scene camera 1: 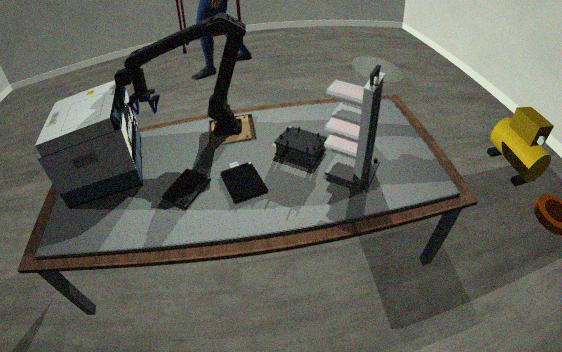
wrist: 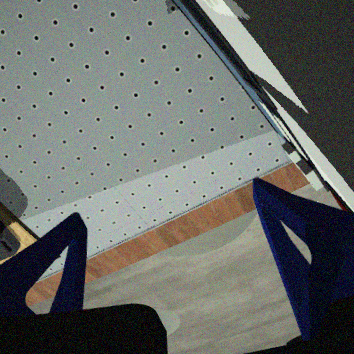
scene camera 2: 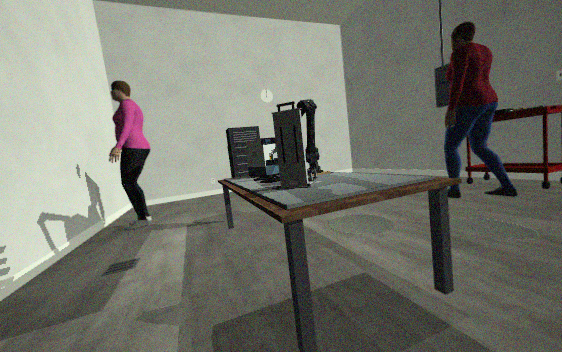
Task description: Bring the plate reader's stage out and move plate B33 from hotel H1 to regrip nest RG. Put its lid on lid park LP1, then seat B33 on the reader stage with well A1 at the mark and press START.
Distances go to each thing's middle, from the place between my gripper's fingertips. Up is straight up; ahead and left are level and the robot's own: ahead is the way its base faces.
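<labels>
The plate reader (scene camera 2: 263, 160) is here too, and counting from my hand it's 150 mm ahead, 30 mm below and 220 mm to the right.
</labels>
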